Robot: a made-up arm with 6 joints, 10 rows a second.
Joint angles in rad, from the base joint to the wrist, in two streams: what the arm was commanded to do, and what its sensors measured. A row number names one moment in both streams.
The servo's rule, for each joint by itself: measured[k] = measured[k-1] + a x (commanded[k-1-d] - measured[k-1]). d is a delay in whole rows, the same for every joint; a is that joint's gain. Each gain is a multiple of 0.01, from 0.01 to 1. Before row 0 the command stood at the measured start. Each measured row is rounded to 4 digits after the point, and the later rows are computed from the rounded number. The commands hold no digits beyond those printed.
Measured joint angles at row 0:
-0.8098, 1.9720, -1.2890, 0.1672, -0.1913, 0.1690
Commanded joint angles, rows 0 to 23:
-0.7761, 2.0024, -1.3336, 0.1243, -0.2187, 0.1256
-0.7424, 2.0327, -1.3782, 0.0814, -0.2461, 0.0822
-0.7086, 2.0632, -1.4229, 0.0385, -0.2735, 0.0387
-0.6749, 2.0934, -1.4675, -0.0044, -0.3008, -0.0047
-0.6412, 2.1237, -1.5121, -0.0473, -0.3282, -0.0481
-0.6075, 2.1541, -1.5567, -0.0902, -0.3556, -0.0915
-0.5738, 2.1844, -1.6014, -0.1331, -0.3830, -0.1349
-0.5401, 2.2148, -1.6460, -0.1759, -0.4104, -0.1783
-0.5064, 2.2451, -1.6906, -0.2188, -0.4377, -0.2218
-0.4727, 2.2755, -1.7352, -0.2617, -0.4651, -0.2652
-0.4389, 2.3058, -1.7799, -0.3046, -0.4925, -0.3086
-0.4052, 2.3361, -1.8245, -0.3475, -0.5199, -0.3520
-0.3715, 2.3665, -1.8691, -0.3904, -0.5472, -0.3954
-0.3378, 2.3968, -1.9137, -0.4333, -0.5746, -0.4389
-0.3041, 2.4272, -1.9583, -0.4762, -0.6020, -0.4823
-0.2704, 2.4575, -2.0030, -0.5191, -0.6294, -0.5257
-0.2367, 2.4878, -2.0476, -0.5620, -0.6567, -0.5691
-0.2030, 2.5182, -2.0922, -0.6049, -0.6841, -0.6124
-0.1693, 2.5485, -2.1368, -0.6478, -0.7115, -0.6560
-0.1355, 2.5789, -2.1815, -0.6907, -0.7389, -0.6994
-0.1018, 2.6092, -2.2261, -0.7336, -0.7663, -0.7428
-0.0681, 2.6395, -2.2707, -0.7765, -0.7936, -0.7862
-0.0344, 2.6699, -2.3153, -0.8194, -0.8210, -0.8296
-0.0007, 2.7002, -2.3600, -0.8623, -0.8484, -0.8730
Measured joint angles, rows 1 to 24:
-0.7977, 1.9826, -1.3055, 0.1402, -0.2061, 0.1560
-0.7778, 2.0001, -1.3324, 0.1032, -0.2277, 0.1339
-0.7529, 2.0222, -1.3659, 0.0624, -0.2524, 0.1053
-0.7248, 2.0471, -1.4035, 0.0203, -0.2785, 0.0723
-0.6947, 2.0739, -1.4437, -0.0223, -0.3053, 0.0362
-0.6633, 2.1020, -1.4855, -0.0651, -0.3325, -0.0021
-0.6311, 2.1308, -1.5284, -0.1079, -0.3598, -0.0419
-0.5983, 2.1602, -1.5719, -0.1507, -0.3871, -0.0828
-0.5652, 2.1899, -1.6158, -0.1936, -0.4144, -0.1245
-0.5319, 2.2199, -1.6600, -0.2365, -0.4418, -0.1667
-0.4984, 2.2500, -1.7044, -0.2794, -0.4692, -0.2093
-0.4648, 2.2801, -1.7488, -0.3223, -0.4966, -0.2521
-0.4312, 2.3103, -1.7933, -0.3652, -0.5239, -0.2951
-0.3976, 2.3406, -1.8378, -0.4081, -0.5513, -0.3382
-0.3639, 2.3709, -1.8824, -0.4510, -0.5787, -0.3814
-0.3302, 2.4012, -1.9270, -0.4939, -0.6061, -0.4247
-0.2965, 2.4315, -1.9716, -0.5368, -0.6334, -0.4680
-0.2628, 2.4618, -2.0162, -0.5797, -0.6608, -0.5113
-0.2291, 2.4921, -2.0608, -0.6226, -0.6882, -0.5547
-0.1954, 2.5225, -2.1055, -0.6655, -0.7156, -0.5981
-0.1617, 2.5528, -2.1501, -0.7084, -0.7430, -0.6415
-0.1280, 2.5831, -2.1947, -0.7513, -0.7703, -0.6849
-0.0943, 2.6135, -2.2393, -0.7942, -0.7977, -0.7283
-0.0606, 2.6438, -2.2840, -0.8371, -0.8251, -0.7717
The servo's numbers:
d 0
a 0.36 0.35 0.37 0.63 0.54 0.30

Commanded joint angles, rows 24 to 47:
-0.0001, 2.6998, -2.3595, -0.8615, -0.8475, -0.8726
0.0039, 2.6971, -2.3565, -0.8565, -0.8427, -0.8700
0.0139, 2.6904, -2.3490, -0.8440, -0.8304, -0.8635
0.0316, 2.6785, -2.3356, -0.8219, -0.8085, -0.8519
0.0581, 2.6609, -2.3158, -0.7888, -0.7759, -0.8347
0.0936, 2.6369, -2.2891, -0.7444, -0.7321, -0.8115
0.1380, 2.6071, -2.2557, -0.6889, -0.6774, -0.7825
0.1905, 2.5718, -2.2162, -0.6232, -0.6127, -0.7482
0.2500, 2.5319, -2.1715, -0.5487, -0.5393, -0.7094
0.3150, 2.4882, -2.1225, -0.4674, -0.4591, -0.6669
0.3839, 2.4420, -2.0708, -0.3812, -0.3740, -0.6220
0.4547, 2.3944, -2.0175, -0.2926, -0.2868, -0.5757
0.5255, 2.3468, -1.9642, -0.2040, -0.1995, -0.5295
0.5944, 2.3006, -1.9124, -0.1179, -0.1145, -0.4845
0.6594, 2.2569, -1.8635, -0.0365, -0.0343, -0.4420
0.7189, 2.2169, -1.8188, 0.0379, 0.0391, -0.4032
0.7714, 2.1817, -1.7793, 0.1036, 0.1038, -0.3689
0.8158, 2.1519, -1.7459, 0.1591, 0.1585, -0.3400
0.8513, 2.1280, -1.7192, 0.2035, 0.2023, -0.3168
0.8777, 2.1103, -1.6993, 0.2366, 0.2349, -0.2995
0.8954, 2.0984, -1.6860, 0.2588, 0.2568, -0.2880
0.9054, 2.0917, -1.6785, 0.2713, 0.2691, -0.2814
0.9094, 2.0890, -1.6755, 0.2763, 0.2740, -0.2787
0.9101, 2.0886, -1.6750, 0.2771, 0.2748, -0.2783
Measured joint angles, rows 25 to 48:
-0.0388, 2.6634, -2.3119, -0.8525, -0.8372, -0.8020
-0.0234, 2.6752, -2.3284, -0.8550, -0.8402, -0.8224
-0.0100, 2.6805, -2.3360, -0.8481, -0.8349, -0.8347
0.0050, 2.6798, -2.3359, -0.8316, -0.8206, -0.8399
0.0241, 2.6732, -2.3285, -0.8046, -0.7965, -0.8383
0.0491, 2.6605, -2.3139, -0.7667, -0.7617, -0.8303
0.0811, 2.6418, -2.2924, -0.7177, -0.7162, -0.8160
0.1205, 2.6173, -2.2642, -0.6582, -0.6603, -0.7957
0.1671, 2.5874, -2.2299, -0.5892, -0.5950, -0.7698
0.2203, 2.5527, -2.1902, -0.5125, -0.5216, -0.7389
0.2792, 2.5140, -2.1460, -0.4298, -0.4419, -0.7038
0.3424, 2.4721, -2.0985, -0.3434, -0.3581, -0.6654
0.4083, 2.4282, -2.0488, -0.2556, -0.2725, -0.6246
0.4753, 2.3835, -1.9983, -0.1688, -0.1872, -0.5826
0.5416, 2.3392, -1.9484, -0.0855, -0.1046, -0.5404
0.6054, 2.2964, -1.9004, -0.0078, -0.0270, -0.4992
0.6652, 2.2563, -1.8556, 0.0624, 0.0436, -0.4601
0.7194, 2.2198, -1.8150, 0.1233, 0.1056, -0.4241
0.7669, 2.1877, -1.7796, 0.1738, 0.1578, -0.3919
0.8068, 2.1606, -1.7499, 0.2134, 0.1994, -0.3642
0.8387, 2.1388, -1.7263, 0.2420, 0.2304, -0.3413
0.8627, 2.1223, -1.7086, 0.2605, 0.2513, -0.3233
0.8795, 2.1106, -1.6964, 0.2705, 0.2636, -0.3099
0.8905, 2.1029, -1.6885, 0.2747, 0.2696, -0.3004

